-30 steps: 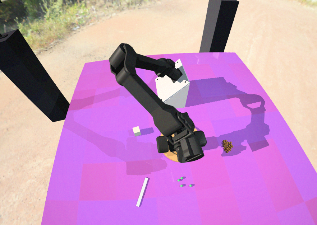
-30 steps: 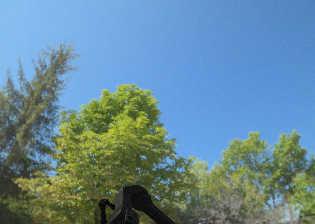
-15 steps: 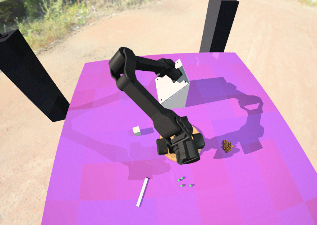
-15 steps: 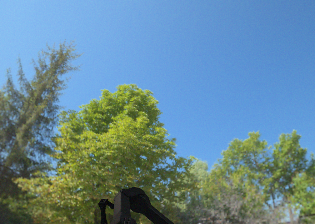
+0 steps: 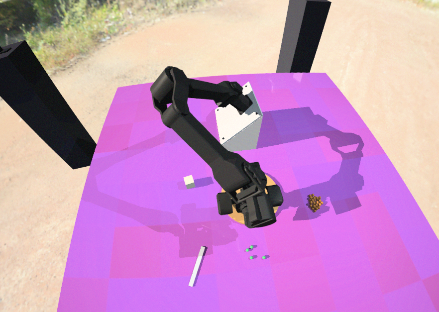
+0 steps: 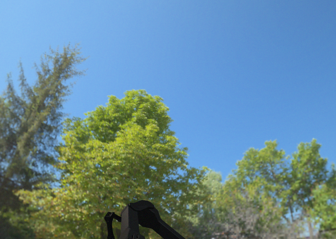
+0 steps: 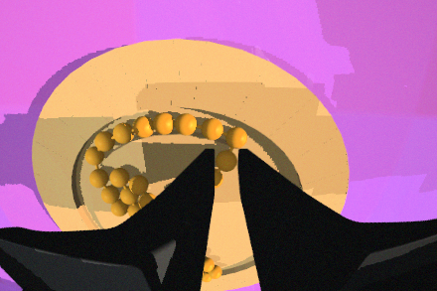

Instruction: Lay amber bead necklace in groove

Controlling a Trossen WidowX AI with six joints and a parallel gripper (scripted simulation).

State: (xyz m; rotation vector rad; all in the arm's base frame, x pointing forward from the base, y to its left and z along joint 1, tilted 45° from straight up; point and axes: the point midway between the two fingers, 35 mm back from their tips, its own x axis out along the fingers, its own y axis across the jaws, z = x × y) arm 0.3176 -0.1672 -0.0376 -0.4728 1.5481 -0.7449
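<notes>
Now: the round tan bead board 5 cm behind my gripper tip, 3 cm to the left of it and 1 cm below it. Round my gripper tip: small cream cube: 16 cm to the right, 15 cm behind; white bar: 19 cm to the right, 13 cm ahead, 1 cm below.
</notes>
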